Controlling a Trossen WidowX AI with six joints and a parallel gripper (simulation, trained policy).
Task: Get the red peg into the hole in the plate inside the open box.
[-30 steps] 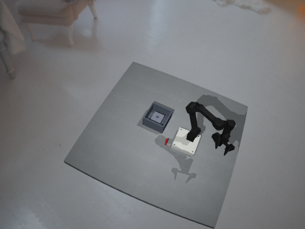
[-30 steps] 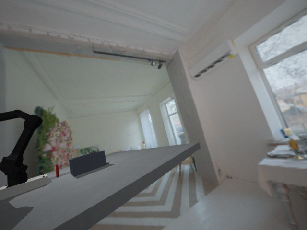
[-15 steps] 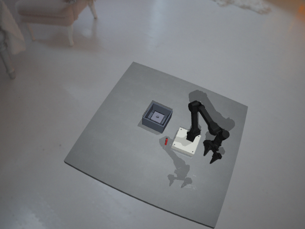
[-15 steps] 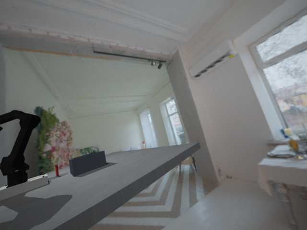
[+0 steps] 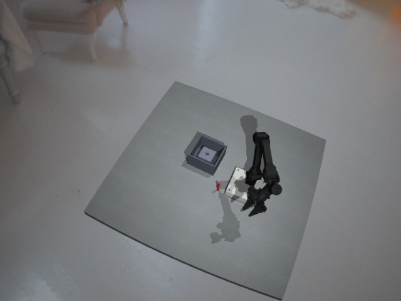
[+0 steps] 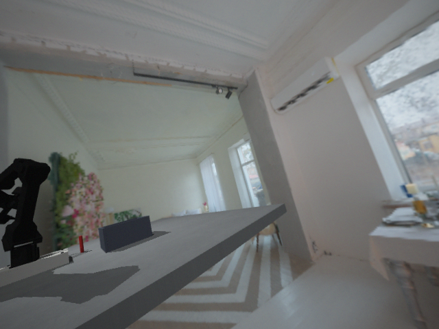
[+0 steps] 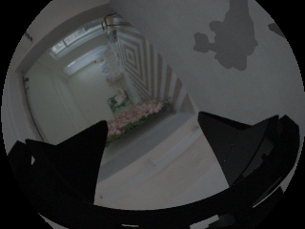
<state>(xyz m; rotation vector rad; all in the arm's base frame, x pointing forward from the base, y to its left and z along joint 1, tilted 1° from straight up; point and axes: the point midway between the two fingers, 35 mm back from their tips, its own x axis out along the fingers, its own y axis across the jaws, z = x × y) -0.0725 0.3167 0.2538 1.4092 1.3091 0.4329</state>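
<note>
Right now my gripper tip is 24 cm above the red peg, 22 cm short of it and 21 cm to the left of it. The rest, counted from my gripper tip: plate: 39 cm to the right, 39 cm ahead, 23 cm below; dark grey box: 39 cm to the right, 39 cm ahead, 25 cm below.
</note>
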